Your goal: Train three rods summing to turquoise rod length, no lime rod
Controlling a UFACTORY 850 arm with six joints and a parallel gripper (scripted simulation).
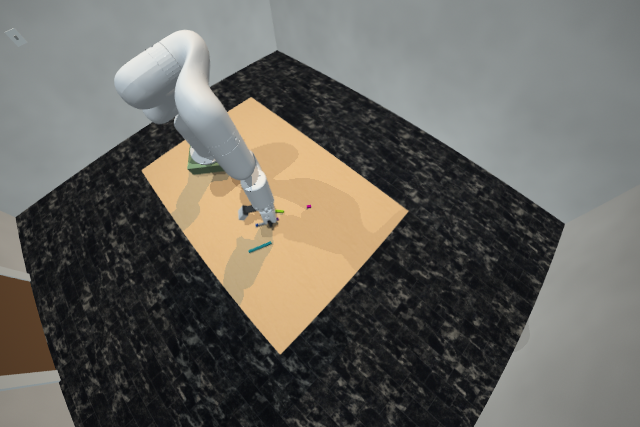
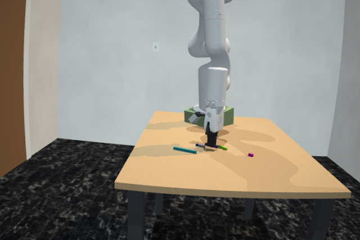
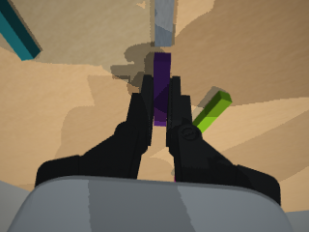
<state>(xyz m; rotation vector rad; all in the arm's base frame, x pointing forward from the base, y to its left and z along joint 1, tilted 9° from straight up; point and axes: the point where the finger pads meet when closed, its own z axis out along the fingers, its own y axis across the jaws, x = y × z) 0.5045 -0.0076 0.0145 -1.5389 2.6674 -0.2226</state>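
Right now my hand is 2 cm above the purple rod. Also, from my hand: grey rod 4 cm to the right, 3 cm below, 2 cm behind; lime rod 5 cm to the left, 3 cm below, 2 cm behind; blue rod 6 cm to the right, 4 cm behind, 3 cm below.
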